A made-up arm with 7 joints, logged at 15 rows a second.
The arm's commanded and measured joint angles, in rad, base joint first. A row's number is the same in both.
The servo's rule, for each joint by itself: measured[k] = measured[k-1] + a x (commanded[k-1-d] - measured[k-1]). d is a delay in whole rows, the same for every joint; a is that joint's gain. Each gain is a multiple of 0.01, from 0.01 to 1. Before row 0 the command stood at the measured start. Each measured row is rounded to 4 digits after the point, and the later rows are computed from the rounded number. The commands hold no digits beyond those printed.
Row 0, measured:
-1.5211 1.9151 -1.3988 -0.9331 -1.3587 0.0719 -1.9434
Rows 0 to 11, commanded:
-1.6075 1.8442 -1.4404 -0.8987 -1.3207 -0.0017 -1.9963
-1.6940 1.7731 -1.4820 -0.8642 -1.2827 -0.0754 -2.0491
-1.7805 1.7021 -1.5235 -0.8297 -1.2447 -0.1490 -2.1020
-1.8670 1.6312 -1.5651 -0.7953 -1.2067 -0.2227 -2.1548
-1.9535 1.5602 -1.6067 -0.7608 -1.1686 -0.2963 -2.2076
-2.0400 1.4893 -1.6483 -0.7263 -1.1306 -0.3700 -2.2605
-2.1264 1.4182 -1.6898 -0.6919 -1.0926 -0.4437 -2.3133
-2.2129 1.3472 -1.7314 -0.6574 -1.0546 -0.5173 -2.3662
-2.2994 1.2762 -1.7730 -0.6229 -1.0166 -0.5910 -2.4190
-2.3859 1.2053 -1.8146 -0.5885 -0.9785 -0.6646 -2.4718
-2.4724 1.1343 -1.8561 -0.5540 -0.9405 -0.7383 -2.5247
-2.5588 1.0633 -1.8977 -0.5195 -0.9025 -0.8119 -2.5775
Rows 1 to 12, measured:
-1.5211 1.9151 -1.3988 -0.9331 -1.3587 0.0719 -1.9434
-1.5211 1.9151 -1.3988 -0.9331 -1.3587 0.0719 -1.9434
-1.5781 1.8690 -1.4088 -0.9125 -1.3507 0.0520 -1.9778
-1.6546 1.8067 -1.4264 -0.8835 -1.3364 0.0176 -2.0241
-1.7377 1.7387 -1.4497 -0.8512 -1.3171 -0.0274 -2.0747
-1.8230 1.6688 -1.4774 -0.8177 -1.2939 -0.0801 -2.1268
-1.9091 1.5982 -1.5084 -0.7836 -1.2676 -0.1385 -2.1793
-1.9955 1.5274 -1.5420 -0.7492 -1.2388 -0.2010 -2.2321
-2.0819 1.4564 -1.5775 -0.7148 -1.2081 -0.2665 -2.2849
-2.1684 1.3854 -1.6144 -0.6804 -1.1759 -0.3342 -2.3377
-2.2549 1.3144 -1.6525 -0.6459 -1.1424 -0.4035 -2.3905
-2.3414 1.2435 -1.6914 -0.6115 -1.1080 -0.4740 -2.4433
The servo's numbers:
d 2
a 0.66 0.65 0.24 0.60 0.21 0.27 0.65

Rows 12 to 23, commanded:
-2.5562 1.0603 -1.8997 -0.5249 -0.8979 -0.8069 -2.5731
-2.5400 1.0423 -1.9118 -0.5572 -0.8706 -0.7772 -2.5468
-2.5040 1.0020 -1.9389 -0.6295 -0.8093 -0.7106 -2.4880
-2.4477 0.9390 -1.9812 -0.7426 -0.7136 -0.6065 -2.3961
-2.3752 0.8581 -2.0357 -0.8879 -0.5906 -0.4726 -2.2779
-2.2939 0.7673 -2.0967 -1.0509 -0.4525 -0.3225 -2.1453
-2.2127 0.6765 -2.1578 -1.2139 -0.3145 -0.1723 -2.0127
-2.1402 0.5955 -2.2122 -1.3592 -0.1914 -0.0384 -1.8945
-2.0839 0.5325 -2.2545 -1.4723 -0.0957 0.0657 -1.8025
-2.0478 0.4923 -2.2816 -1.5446 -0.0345 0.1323 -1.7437
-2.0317 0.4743 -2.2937 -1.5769 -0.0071 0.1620 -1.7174
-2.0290 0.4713 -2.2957 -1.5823 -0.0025 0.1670 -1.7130
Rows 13 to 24, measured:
-2.4279 1.1725 -1.7309 -0.5770 -1.0728 -0.5454 -2.4962
-2.5143 1.1015 -1.7709 -0.5425 -1.0370 -0.6174 -2.5490
-2.5420 1.0747 -1.8018 -0.5319 -1.0078 -0.6686 -2.5647
-2.5407 1.0536 -1.8282 -0.5471 -0.9790 -0.6979 -2.5531
-2.5165 1.0201 -1.8548 -0.5965 -0.9434 -0.7013 -2.5108
-2.4711 0.9674 -1.8851 -0.6842 -0.8951 -0.6757 -2.4362
-2.4078 0.8964 -1.9212 -0.8064 -0.8312 -0.6209 -2.3333
-2.3326 0.8125 -1.9633 -0.9531 -0.7517 -0.5403 -2.2111
-2.2535 0.7241 -2.0100 -1.1096 -0.6599 -0.4409 -2.0821
-2.1787 0.6405 -2.0585 -1.2594 -0.5615 -0.3322 -1.9602
-2.1161 0.5703 -2.1055 -1.3871 -0.4637 -0.2248 -1.8577
-2.0710 0.5196 -2.1478 -1.4816 -0.3736 -0.1284 -1.7836

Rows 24 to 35, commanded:
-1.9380 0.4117 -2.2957 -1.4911 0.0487 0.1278 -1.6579
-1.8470 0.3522 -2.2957 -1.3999 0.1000 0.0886 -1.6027
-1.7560 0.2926 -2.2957 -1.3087 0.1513 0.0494 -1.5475
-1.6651 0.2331 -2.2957 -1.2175 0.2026 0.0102 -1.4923
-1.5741 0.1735 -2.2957 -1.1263 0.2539 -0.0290 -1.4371
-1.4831 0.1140 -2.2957 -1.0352 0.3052 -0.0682 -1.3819
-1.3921 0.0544 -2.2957 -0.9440 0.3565 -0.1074 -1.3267
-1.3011 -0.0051 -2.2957 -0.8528 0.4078 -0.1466 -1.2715
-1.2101 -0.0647 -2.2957 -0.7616 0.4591 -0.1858 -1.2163
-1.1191 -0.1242 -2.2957 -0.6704 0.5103 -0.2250 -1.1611
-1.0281 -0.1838 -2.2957 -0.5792 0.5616 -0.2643 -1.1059
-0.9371 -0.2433 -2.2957 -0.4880 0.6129 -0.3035 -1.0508
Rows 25 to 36, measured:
-2.0451 0.4902 -2.1828 -1.5388 -0.2966 -0.0500 -1.7406
-2.0345 0.4779 -2.2099 -1.5649 -0.2348 0.0086 -1.7227
-1.9708 0.4349 -2.2305 -1.5206 -0.1753 0.0408 -1.6806
-1.8891 0.3811 -2.2461 -1.4482 -0.1175 0.0537 -1.6300
-1.8013 0.3236 -2.2580 -1.3645 -0.0611 0.0525 -1.5764
-1.7114 0.2648 -2.2670 -1.2763 -0.0057 0.0411 -1.5217
-1.6208 0.2055 -2.2739 -1.1863 0.0488 0.0222 -1.4667
-1.5299 0.1460 -2.2791 -1.0956 0.1026 -0.0022 -1.4116
-1.4390 0.0865 -2.2831 -1.0046 0.1559 -0.0306 -1.3564
-1.3480 0.0270 -2.2861 -0.9135 0.2088 -0.0619 -1.3012
-1.2570 -0.0326 -2.2884 -0.8224 0.2614 -0.0954 -1.2460
-1.1660 -0.0921 -2.2902 -0.7312 0.3137 -0.1304 -1.1908

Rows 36 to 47, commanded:
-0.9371 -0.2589 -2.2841 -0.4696 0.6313 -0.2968 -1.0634
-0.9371 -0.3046 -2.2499 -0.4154 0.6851 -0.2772 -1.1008
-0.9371 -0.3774 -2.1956 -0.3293 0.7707 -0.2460 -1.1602
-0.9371 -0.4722 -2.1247 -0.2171 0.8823 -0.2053 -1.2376
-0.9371 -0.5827 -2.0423 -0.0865 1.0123 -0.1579 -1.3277
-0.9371 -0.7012 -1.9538 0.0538 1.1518 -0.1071 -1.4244
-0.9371 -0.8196 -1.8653 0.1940 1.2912 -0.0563 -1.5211
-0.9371 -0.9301 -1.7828 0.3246 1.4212 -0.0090 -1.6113
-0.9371 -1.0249 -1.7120 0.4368 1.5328 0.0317 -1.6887
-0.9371 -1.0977 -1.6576 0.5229 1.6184 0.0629 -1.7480
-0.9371 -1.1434 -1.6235 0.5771 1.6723 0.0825 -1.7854
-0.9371 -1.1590 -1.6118 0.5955 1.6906 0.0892 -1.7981
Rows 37 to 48, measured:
-1.0750 -0.1517 -2.2915 -0.6400 0.3658 -0.1666 -1.1356
-0.9840 -0.2112 -2.2925 -0.5488 0.4177 -0.2036 -1.0805
-0.9530 -0.2422 -2.2905 -0.5013 0.4626 -0.2288 -1.0694
-0.9425 -0.2828 -2.2808 -0.4498 0.5093 -0.2419 -1.0898
-0.9389 -0.3443 -2.2604 -0.3775 0.5642 -0.2430 -1.1356
-0.9377 -0.4274 -2.2278 -0.2813 0.6310 -0.2328 -1.2019
-0.9373 -0.5283 -2.1833 -0.1644 0.7111 -0.2126 -1.2837
-0.9372 -0.6407 -2.1282 -0.0335 0.8036 -0.1841 -1.3752
-0.9371 -0.7570 -2.0651 0.1030 0.9060 -0.1496 -1.4700
-0.9371 -0.8695 -1.9973 0.2360 1.0142 -0.1116 -1.5618
-0.9371 -0.9705 -1.9288 0.3565 1.1231 -0.0729 -1.6443
-0.9371 -1.0532 -1.8637 0.4563 1.2271 -0.0362 -1.7117

